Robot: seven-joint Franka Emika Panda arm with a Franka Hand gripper.
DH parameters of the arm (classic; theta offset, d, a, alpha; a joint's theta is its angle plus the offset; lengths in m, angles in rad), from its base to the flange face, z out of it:
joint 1: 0 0.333 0 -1.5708
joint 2: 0 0 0 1.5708
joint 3: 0 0.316 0.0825 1.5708
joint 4: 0 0 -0.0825 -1.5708
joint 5: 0 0.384 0 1.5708
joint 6: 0 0 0.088 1.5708
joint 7: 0 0.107 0 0
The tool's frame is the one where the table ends.
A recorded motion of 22 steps. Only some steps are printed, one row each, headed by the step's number.
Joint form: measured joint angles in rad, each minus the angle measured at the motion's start. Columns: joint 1, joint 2, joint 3, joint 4, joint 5, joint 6, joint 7.
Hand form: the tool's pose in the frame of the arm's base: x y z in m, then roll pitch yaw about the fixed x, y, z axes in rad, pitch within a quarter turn. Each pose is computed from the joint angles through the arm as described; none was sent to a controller.
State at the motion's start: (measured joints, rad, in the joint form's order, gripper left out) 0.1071 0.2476 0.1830 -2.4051 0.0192 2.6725 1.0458
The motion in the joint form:
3: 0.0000 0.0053 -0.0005 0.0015 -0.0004 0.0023 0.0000
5: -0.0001 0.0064 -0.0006 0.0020 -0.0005 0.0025 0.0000
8: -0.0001 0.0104 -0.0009 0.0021 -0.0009 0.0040 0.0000
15: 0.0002 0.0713 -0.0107 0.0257 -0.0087 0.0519 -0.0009
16: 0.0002 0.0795 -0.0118 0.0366 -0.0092 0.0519 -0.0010
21: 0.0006 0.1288 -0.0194 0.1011 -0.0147 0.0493 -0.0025
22: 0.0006 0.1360 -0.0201 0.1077 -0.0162 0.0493 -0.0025
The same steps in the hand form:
3: 0.4800 0.1451 0.2138 -3.0958 0.0362 -0.7783
5: 0.4801 0.1451 0.2135 -3.0961 0.0365 -0.7784
8: 0.4798 0.1449 0.2117 -3.0979 0.0380 -0.7785
15: 0.4876 0.1429 0.1935 -3.0864 0.0354 -0.7832
16: 0.4910 0.1432 0.1929 -3.0836 0.0347 -0.7842
21: 0.5106 0.1446 0.1888 -3.0709 0.0305 -0.7876
22: 0.5123 0.1448 0.1872 -3.0713 0.0309 -0.7874

